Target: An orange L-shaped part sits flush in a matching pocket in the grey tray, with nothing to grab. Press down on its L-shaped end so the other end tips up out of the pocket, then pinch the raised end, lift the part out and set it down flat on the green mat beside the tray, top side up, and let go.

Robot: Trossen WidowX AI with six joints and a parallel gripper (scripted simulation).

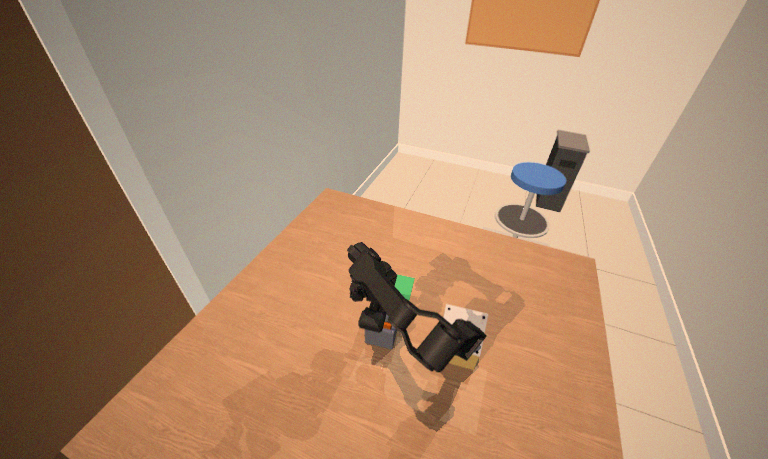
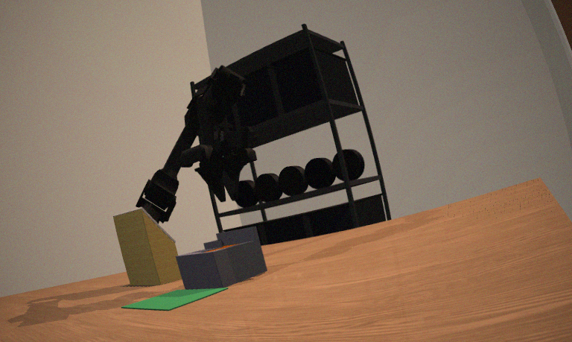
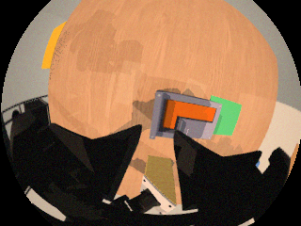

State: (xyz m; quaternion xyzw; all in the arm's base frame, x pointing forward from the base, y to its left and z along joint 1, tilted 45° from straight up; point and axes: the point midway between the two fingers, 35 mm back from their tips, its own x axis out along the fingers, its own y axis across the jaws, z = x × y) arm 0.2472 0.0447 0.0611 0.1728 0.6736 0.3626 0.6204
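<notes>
The orange L-shaped part lies 1 cm ahead of my gripper tip, 5 cm to the right of it and 10 cm below it. Also, from my gripper tip: green mat (4 cm ahead, 22 cm to the right, 16 cm below).
</notes>
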